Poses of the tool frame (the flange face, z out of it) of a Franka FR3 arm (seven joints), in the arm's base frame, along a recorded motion.
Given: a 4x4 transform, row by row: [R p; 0 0 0 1], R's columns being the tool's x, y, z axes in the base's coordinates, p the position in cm. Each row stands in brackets.
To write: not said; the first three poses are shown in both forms.
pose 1, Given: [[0.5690 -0.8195 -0.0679 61.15], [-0.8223 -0.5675 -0.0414 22.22], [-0.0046 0.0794 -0.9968 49.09], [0 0 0 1]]
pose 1, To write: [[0.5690 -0.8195 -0.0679], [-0.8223 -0.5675 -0.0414], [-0.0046 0.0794 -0.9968]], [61.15 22.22 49.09]
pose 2, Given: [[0.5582 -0.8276 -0.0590 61.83], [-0.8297 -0.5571 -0.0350 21.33], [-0.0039 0.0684 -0.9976 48.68], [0 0 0 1]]
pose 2, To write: [[0.5582 -0.8276 -0.0590], [-0.8297 -0.5571 -0.0350], [-0.0039 0.0684 -0.9976]], [61.83 21.33 48.68]
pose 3, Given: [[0.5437 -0.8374 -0.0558 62.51], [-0.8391 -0.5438 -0.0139 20.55], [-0.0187 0.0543 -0.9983 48.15], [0 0 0 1]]
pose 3, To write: [[0.5437 -0.8374 -0.0558], [-0.8391 -0.5438 -0.0139], [-0.0187 0.0543 -0.9983]], [62.51 20.55 48.15]
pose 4, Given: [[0.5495 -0.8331 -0.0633 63.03], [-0.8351 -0.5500 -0.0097 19.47], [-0.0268 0.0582 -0.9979 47.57], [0 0 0 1]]
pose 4, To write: [[0.5495 -0.8331 -0.0633], [-0.8351 -0.5500 -0.0097], [-0.0268 0.0582 -0.9979]], [63.03 19.47 47.57]
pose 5, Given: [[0.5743 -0.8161 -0.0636 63.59], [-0.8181 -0.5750 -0.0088 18.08], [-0.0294 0.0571 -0.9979 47.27], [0 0 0 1]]
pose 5, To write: [[0.5743 -0.8161 -0.0636], [-0.8181 -0.5750 -0.0088], [-0.0294 0.0571 -0.9979]], [63.59 18.08 47.27]
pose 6, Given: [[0.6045 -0.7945 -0.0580 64.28], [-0.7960 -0.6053 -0.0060 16.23], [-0.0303 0.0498 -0.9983 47.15], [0 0 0 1]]
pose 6, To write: [[0.6045 -0.7945 -0.0580], [-0.7960 -0.6053 -0.0060], [-0.0303 0.0498 -0.9983]], [64.28 16.23 47.15]
